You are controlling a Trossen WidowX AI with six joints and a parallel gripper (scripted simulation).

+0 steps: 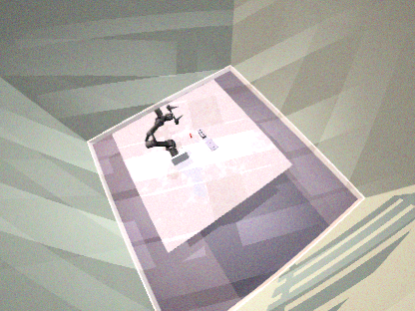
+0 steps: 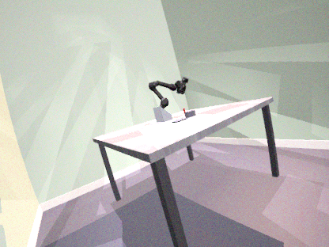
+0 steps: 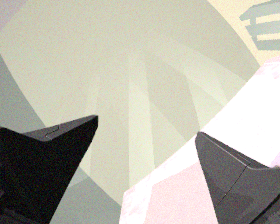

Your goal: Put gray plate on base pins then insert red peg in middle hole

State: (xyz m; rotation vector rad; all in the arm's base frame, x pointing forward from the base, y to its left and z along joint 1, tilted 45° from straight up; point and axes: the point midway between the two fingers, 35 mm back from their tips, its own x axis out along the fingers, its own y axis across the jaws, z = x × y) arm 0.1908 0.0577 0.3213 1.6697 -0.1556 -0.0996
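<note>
Right now my gripper tip is 110 mm short of the gray plate, 120 mm to the left of it and 290 mm above it. Also, from my gripper tip: base: 150 mm ahead, 270 mm to the right, 320 mm below; then red peg: 110 mm to the right, 280 mm below.
</note>
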